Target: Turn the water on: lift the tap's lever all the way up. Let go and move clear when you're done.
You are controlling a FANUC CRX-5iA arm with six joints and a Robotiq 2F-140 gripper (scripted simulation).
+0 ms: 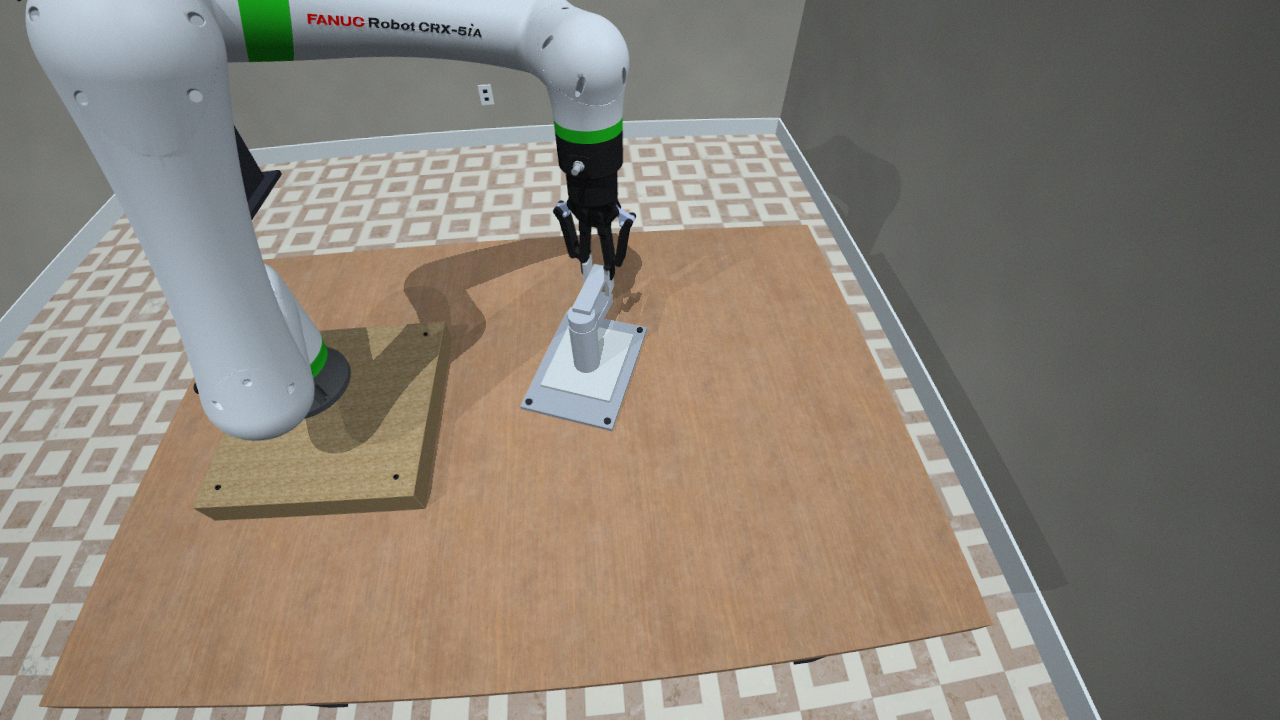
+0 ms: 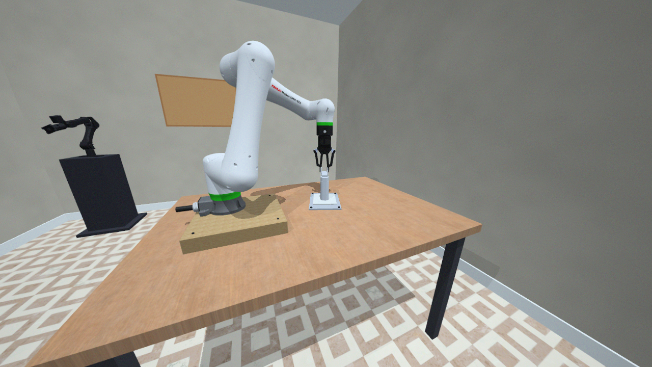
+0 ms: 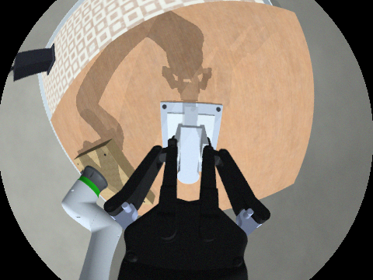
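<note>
The lever is 1 cm behind my hand and 3 cm to the right of it. Also, from my hand: tap: 2 cm behind, 6 cm to the right, 5 cm below.
</note>
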